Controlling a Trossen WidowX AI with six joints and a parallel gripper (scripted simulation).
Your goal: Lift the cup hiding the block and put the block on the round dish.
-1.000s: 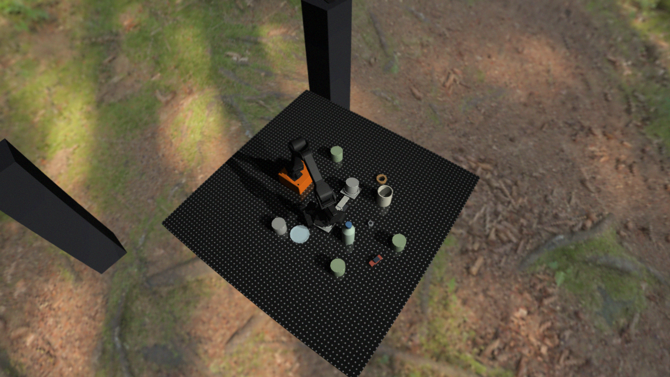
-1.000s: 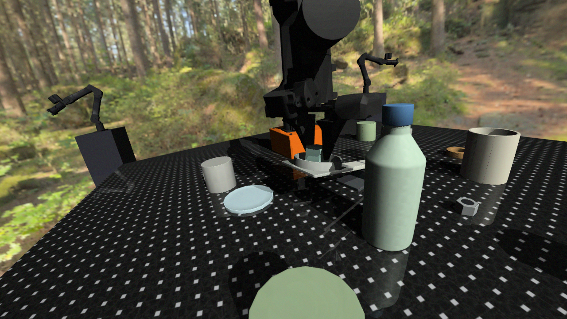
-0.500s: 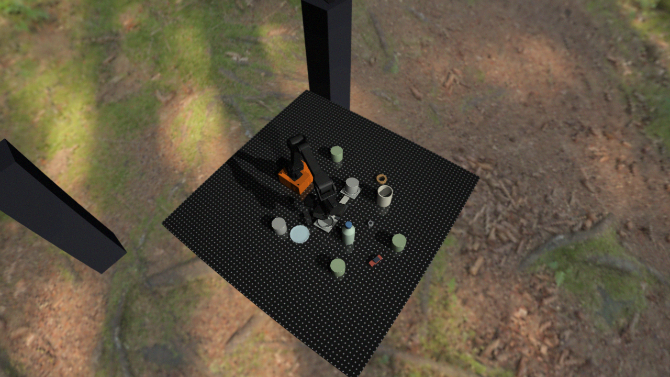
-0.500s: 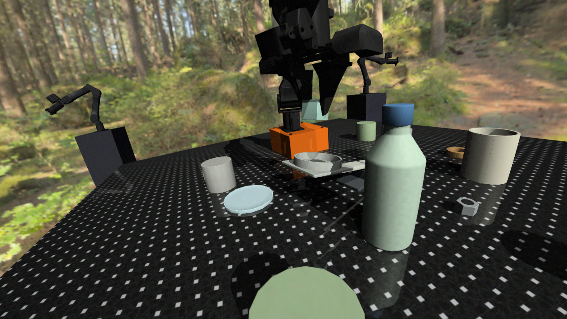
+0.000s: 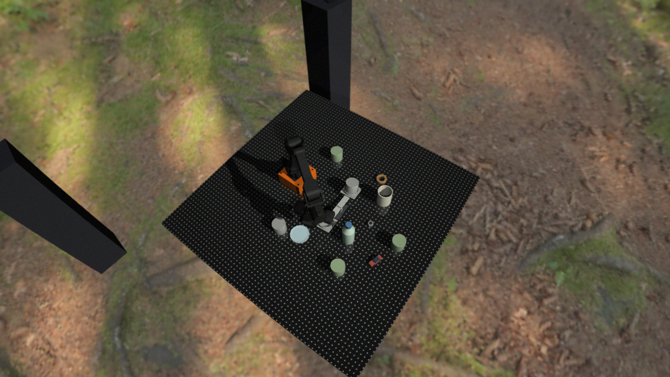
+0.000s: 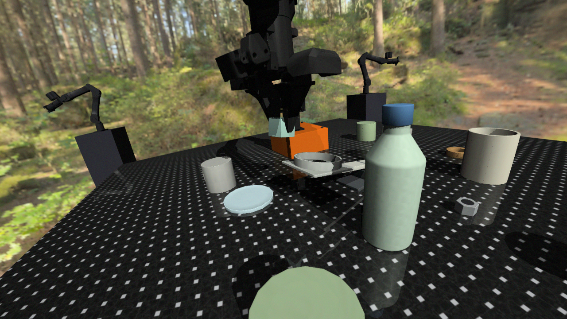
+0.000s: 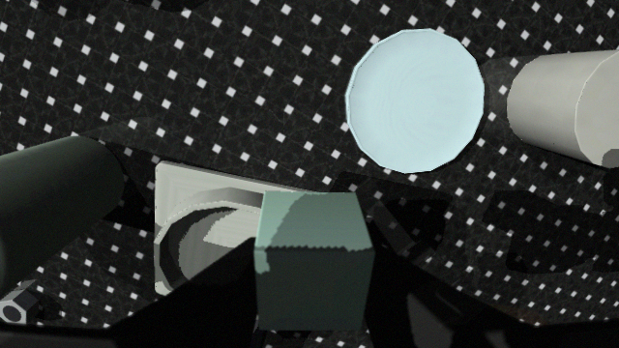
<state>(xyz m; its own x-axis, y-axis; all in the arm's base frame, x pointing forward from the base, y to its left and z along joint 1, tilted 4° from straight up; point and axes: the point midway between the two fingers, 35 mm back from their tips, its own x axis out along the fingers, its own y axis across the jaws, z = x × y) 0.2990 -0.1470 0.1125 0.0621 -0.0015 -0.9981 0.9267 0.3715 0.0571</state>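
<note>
My gripper tip is 60 mm past the round pale blue dish, 70 mm to the left of it and 130 mm above it. The rest, counted from my gripper tip: pale green block 10 mm above; red thing 320 mm ahead, 80 mm to the left, 120 mm below; metal nut 170 mm ahead, 220 mm to the left, 130 mm below.
</note>
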